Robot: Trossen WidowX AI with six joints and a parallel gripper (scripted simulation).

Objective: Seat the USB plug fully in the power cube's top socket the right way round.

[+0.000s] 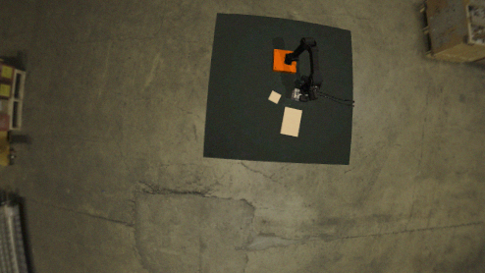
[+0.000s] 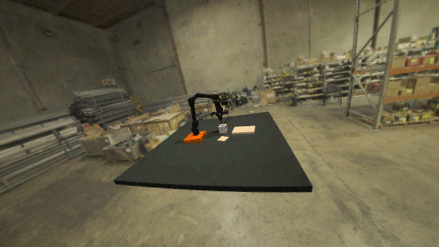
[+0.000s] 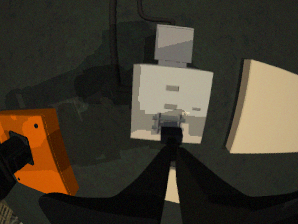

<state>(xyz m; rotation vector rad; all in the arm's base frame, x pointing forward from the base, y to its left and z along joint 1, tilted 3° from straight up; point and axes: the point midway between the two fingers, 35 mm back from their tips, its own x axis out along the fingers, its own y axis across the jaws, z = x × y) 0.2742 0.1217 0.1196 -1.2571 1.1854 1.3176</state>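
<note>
Now: the USB plug 20 mm below my gripper tip. Also, from my gripper tip: tan square: 160 mm to the right, 130 mm below, 60 mm ahead; long tan block: 230 mm ahead, 120 mm below, 20 mm to the left.
</note>
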